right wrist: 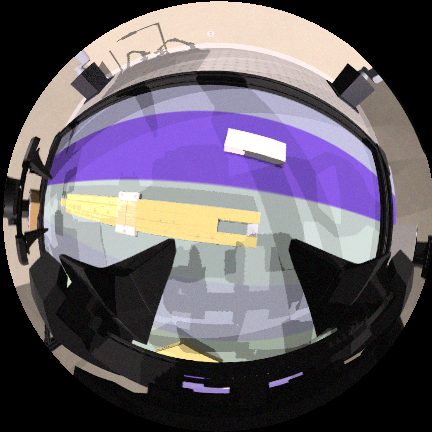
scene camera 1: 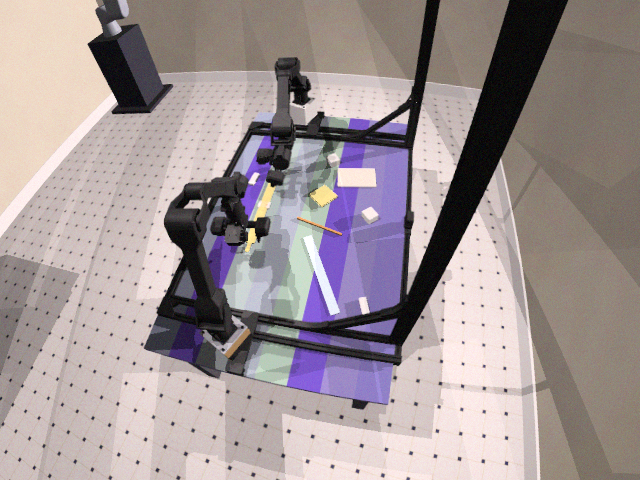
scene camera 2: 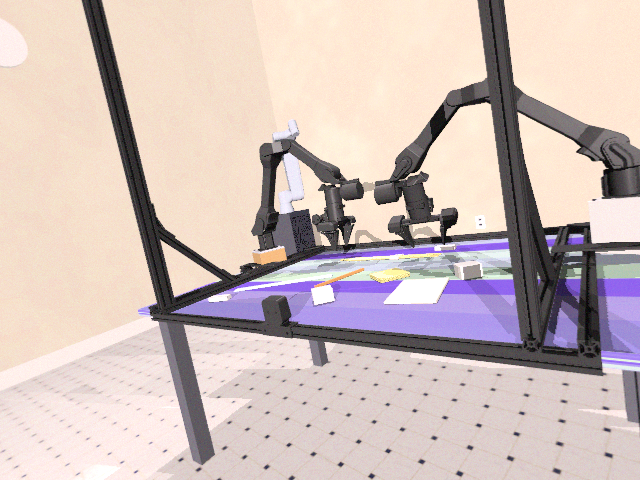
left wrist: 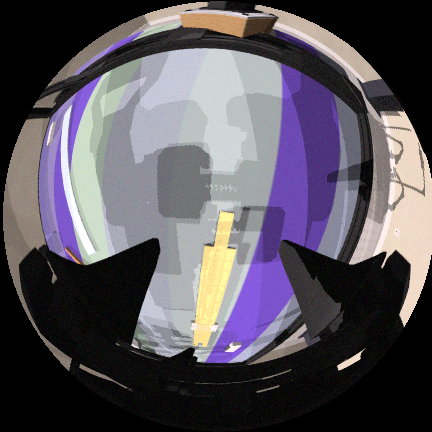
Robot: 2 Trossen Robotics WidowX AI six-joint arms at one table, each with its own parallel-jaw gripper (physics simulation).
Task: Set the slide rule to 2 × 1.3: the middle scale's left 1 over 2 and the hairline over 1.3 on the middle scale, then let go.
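Note:
The yellow slide rule (scene camera 1: 267, 195) (scene camera 2: 418, 255) (left wrist: 217, 280) (right wrist: 175, 220) lies flat on the table. Its middle slide (left wrist: 226, 222) sticks out beyond the body at the end nearer the left arm. A gap shows between the rails at the other end in the right wrist view. The clear cursor with white edges (left wrist: 212, 327) (right wrist: 128, 214) sits across the body. Scale numbers and the hairline reading are too small to read. My left gripper (scene camera 2: 338, 246) (left wrist: 220, 246) is open and empty above the protruding slide end. My right gripper (scene camera 2: 428, 243) (right wrist: 234, 245) is open and empty above and beside the gapped end.
A small white block (scene camera 1: 253, 178) (right wrist: 255, 146) lies beside the rule. An orange stick (scene camera 1: 319, 226) (scene camera 2: 338, 277), yellow pad (scene camera 1: 323, 195) (scene camera 2: 390, 275), pale sheet (scene camera 1: 356, 177) (scene camera 2: 417, 290), long pale strip (scene camera 1: 321, 275) and several pale blocks lie elsewhere. A black frame (scene camera 2: 403, 341) edges the table.

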